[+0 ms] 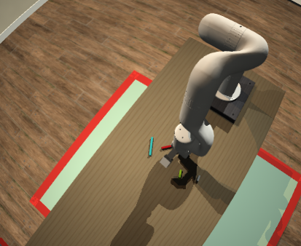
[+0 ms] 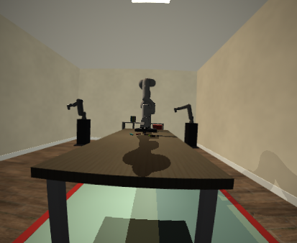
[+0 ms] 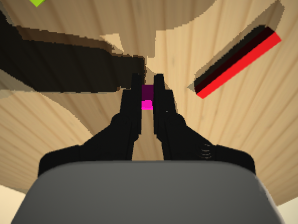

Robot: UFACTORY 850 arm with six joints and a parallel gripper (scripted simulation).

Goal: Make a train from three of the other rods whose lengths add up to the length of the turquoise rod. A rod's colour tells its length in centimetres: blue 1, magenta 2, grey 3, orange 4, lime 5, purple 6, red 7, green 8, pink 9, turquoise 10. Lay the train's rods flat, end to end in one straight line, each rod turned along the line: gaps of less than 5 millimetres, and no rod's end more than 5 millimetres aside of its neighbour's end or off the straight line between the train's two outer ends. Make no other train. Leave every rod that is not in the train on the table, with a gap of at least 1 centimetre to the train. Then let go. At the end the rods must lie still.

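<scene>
Right now my hand is 2 cm above the magenta rod and 1 cm past it. The rest, counted from my hand: blue rod 3 cm below, 2 cm behind, 1 cm to the left; red rod 7 cm to the right, 3 cm below, 1 cm behind; lime rod 10 cm ahead, 5 cm to the left, 3 cm below.
</scene>
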